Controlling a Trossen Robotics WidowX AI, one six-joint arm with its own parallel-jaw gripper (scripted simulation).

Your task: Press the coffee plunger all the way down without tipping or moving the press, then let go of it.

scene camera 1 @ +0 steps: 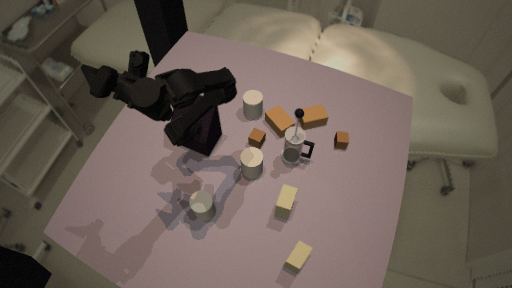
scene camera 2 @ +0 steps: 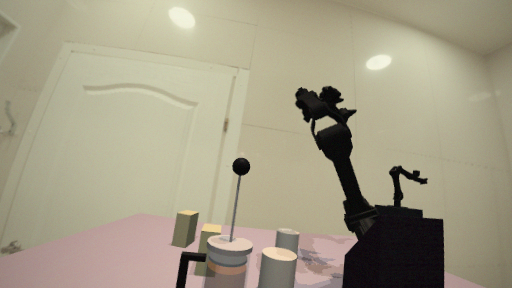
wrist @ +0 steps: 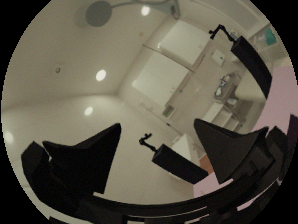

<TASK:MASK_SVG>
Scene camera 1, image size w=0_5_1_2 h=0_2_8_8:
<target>my gripper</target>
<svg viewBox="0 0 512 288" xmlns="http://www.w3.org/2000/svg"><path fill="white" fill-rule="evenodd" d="M149 54L145 51L131 51L128 71L123 73L117 73L118 70L116 71L110 66L102 65L99 69L82 64L81 70L89 83L90 94L97 98L106 98L110 96L111 92L115 92L113 99L120 99L122 102L127 103L128 108L137 110L137 106L130 97L130 90L132 84L138 79L147 76Z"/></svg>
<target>glass coffee press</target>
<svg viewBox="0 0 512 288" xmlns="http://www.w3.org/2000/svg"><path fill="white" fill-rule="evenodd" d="M302 109L294 111L294 115L297 117L297 126L289 127L285 132L281 158L288 165L296 165L300 162L301 157L310 159L315 143L305 140L304 130L298 127L299 118L304 116ZM303 144L310 146L308 154L301 152Z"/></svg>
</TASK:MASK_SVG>
